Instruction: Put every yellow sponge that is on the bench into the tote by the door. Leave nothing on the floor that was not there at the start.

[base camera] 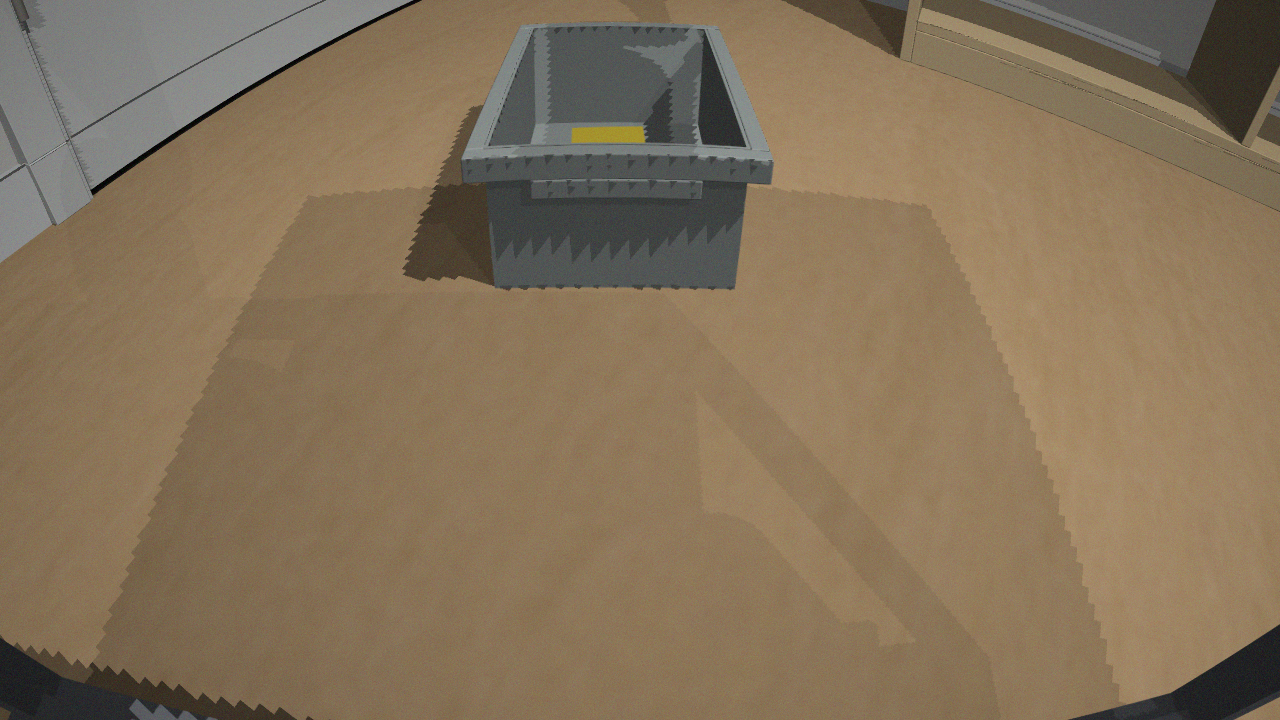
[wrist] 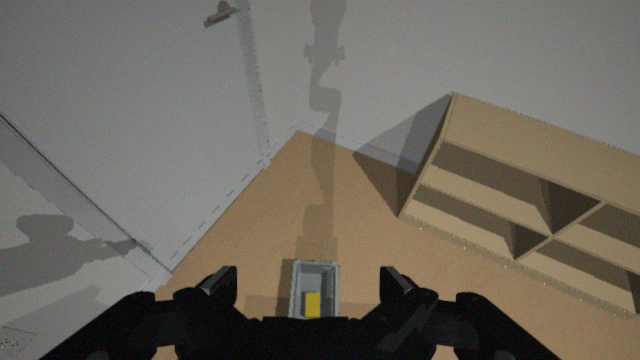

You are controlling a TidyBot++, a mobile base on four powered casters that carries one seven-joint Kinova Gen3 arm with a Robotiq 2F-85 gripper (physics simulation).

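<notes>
The grey tote [base camera: 617, 234] [wrist: 334, 287] stands on the floor, at the top middle of the base camera view and low in the middle of the wrist view. A yellow sponge [base camera: 608, 135] [wrist: 312, 305] lies inside the tote; the tote's near wall hides part of it in the base camera view. My gripper [wrist: 308, 282] is open and empty, high above the floor and well back from the tote; it does not show in the base camera view. The bench does not show in either view.
A wooden shelf unit [base camera: 1029, 107] [wrist: 530, 135] stands against the wall to the right of the tote. A white door [wrist: 150, 100] with a handle [wrist: 220, 15] is at the left in the wrist view. Shadows of the arm fall on the wall and floor.
</notes>
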